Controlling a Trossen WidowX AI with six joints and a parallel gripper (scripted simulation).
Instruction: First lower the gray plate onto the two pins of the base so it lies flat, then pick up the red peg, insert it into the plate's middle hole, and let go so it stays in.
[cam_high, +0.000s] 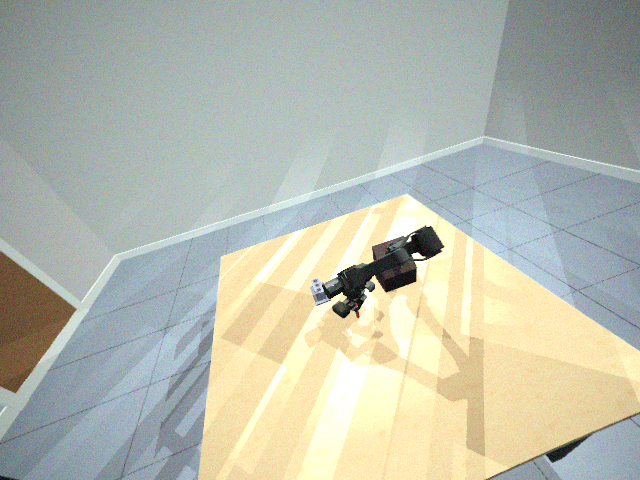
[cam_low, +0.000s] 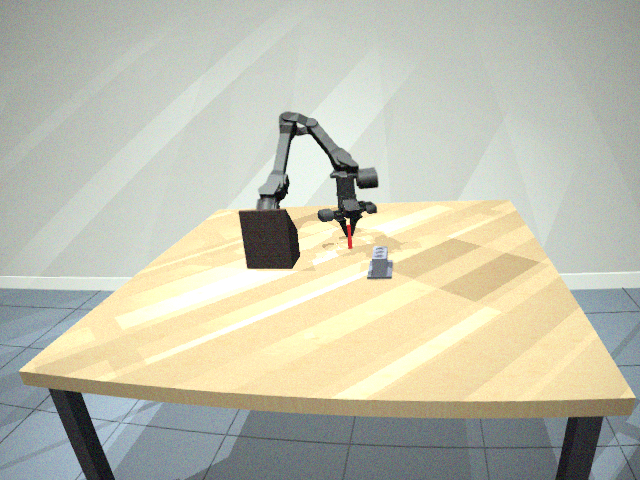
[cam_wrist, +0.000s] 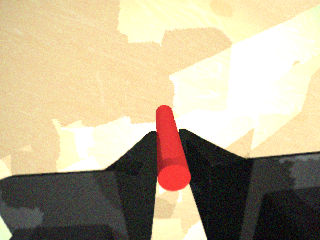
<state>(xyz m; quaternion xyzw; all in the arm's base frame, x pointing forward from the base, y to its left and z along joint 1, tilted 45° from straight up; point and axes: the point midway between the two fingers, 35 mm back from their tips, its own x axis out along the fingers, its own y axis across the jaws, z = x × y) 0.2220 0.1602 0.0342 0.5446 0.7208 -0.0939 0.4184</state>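
The gray plate lies 180 mm to the right of my gripper tip and 130 mm ahead of it. Round my gripper tip: red peg right at my gripper tip.
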